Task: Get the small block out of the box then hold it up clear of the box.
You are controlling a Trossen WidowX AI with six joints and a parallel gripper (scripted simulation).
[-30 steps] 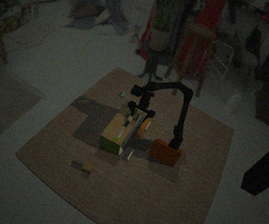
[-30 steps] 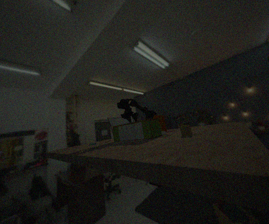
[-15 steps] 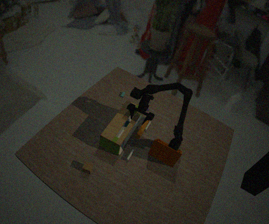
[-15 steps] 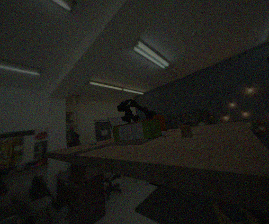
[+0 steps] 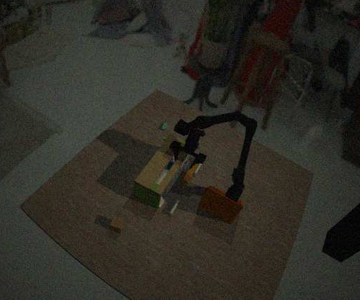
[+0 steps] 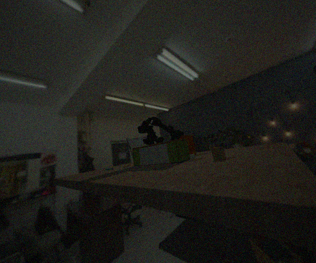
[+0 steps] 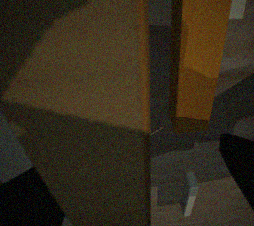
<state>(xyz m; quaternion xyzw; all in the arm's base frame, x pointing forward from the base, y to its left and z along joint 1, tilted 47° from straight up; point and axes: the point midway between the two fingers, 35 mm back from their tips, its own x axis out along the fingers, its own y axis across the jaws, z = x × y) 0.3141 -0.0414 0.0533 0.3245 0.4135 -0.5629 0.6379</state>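
My gripper tip is now 60 mm to the right of the box, 30 mm short of it and 30 mm above it. From my gripper tip the other things lie so: tan block 470 mm to the left, 60 mm below, 50 mm ahead.
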